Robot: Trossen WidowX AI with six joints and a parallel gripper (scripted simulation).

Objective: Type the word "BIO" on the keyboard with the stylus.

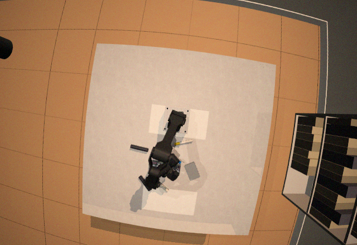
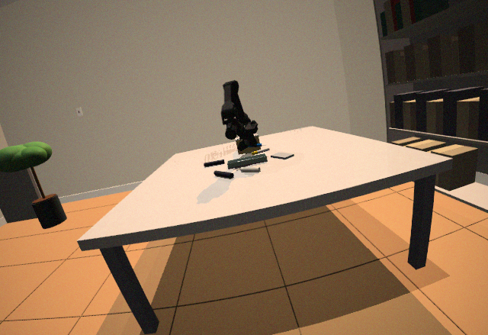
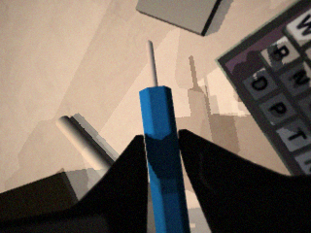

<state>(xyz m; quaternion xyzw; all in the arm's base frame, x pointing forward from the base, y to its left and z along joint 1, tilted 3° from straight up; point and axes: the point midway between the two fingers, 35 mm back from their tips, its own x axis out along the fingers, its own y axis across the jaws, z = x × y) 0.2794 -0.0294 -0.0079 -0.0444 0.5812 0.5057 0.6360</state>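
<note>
Right now the blue stylus is 1 cm ahead of my gripper tip and 1 cm to the left of it. Also, from my gripper tip: grey pad: 9 cm ahead, 10 cm to the left, 7 cm below; yellow-and-white pen: 10 cm behind, 3 cm to the left, 6 cm below; stylus tip: 2 cm ahead, 4 cm to the left.
</note>
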